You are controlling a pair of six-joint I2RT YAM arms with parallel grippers.
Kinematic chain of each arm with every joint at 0, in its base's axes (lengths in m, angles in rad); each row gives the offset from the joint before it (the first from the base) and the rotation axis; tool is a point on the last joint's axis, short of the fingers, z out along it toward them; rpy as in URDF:
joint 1: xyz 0 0 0.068 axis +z
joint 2: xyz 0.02 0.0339 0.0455 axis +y
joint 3: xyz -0.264 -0.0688 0 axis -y
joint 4: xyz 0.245 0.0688 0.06 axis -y
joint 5: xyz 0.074 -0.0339 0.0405 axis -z
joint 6: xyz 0.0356 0 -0.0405 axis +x
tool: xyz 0 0 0 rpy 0 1.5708 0
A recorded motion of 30 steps. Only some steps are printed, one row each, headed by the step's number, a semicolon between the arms.
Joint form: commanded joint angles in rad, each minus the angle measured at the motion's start. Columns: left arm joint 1, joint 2, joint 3, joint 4, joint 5, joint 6; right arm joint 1, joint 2, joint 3, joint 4, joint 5, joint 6.
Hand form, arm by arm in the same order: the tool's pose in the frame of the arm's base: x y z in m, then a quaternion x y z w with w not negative. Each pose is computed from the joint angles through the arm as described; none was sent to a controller.
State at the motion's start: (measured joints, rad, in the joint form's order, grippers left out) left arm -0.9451 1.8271 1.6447 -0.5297 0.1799 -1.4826; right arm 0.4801 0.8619 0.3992 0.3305 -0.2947 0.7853
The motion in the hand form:
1: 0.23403 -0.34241 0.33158 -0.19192 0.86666 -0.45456 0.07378; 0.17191 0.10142 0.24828 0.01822 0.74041 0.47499 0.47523
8: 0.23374 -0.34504 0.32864 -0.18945 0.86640 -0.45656 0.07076; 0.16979 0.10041 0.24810 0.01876 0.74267 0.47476 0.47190
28: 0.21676 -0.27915 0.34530 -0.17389 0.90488 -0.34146 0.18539; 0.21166 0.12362 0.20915 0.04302 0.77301 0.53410 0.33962
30: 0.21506 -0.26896 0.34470 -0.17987 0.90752 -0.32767 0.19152; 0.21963 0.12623 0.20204 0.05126 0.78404 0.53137 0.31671
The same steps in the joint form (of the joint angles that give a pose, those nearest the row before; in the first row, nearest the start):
1: -0.0097 -0.0450 -0.0080 0.0480 0.0134 -0.0069; 0.0045 -0.0169 -0.0011 0.0153 0.0201 -0.0030
8: -0.0134 -0.0387 -0.0131 0.0620 0.0188 -0.0084; 0.0046 -0.0316 -0.0029 -0.0047 0.0178 -0.0013
28: 0.0325 -0.2310 -0.1118 -0.1800 -0.2007 0.1990; -0.0181 0.3339 0.0317 0.2089 -0.1816 0.1699
30: 0.0449 -0.2589 -0.1362 -0.2035 -0.2178 0.2066; -0.0256 0.3919 0.0535 0.2002 -0.2032 0.1817

